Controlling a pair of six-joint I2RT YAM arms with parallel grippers.
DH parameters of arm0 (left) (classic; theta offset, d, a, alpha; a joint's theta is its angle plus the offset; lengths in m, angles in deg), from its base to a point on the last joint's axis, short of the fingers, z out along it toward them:
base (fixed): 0 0 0 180
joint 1: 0 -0.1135 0.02 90
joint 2: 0 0 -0.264 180
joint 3: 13.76 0 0.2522 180
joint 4: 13.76 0 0.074 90
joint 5: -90 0 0 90
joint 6: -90 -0.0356 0 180
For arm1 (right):
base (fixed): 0 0 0 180
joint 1: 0 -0.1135 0.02 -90
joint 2: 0 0 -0.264 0
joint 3: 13.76 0 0.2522 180
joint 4: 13.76 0 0.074 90
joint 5: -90 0 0 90
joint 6: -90 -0.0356 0 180
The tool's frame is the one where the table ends.
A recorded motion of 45 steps. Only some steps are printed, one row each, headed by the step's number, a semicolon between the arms.
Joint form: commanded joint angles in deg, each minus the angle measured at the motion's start. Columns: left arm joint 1, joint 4, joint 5, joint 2, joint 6, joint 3; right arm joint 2, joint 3, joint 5, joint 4, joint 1, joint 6.
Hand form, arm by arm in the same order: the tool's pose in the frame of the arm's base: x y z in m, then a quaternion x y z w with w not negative. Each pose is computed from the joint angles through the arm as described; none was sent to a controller.
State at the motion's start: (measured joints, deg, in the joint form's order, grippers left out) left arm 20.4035 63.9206 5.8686 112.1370 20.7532 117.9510; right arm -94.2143 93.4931 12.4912 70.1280 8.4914 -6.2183
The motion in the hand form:
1: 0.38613 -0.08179 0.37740 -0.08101 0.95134 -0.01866 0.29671; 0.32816 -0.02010 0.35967 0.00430 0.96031 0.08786 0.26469
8: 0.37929 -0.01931 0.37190 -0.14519 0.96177 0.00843 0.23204; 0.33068 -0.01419 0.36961 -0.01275 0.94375 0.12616 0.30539
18: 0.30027 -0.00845 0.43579 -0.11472 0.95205 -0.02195 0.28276; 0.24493 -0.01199 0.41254 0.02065 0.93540 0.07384 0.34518
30: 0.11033 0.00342 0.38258 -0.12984 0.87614 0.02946 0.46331; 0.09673 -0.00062 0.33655 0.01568 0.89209 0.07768 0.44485
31: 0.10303 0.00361 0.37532 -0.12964 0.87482 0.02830 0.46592; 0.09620 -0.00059 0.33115 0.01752 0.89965 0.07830 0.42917
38: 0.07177 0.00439 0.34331 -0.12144 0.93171 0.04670 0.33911; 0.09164 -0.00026 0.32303 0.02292 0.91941 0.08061 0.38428
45: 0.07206 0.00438 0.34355 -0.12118 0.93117 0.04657 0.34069; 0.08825 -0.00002 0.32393 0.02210 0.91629 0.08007 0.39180
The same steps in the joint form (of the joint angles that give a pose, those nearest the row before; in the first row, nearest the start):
1: -7.74 3.02 1.99 -3.50 -0.74 1.42; 1.29 3.32 -0.46 -6.54 -3.69 7.23
8: -16.89 10.99 0.48 -3.89 -1.55 1.35; 2.19 3.39 4.22 -10.58 -4.26 6.64
18: -18.51 16.22 -3.52 -18.03 -5.81 -0.83; 18.23 -1.29 -2.62 -4.26 -4.26 4.28
30: -18.51 -3.96 5.58 -70.27 -7.91 -51.61; 60.35 -39.23 -1.95 -12.70 -4.26 3.17
31: -18.51 -4.13 5.49 -72.67 -7.91 -53.83; 60.30 -39.89 -1.97 -11.39 -4.27 3.19
38: -18.51 12.50 5.07 -75.84 -7.87 -56.48; 59.80 -39.93 -1.97 -6.27 -4.26 3.19
45: -18.51 12.31 5.07 -75.84 -7.91 -56.48; 60.76 -40.00 -1.99 -6.32 -4.26 3.19

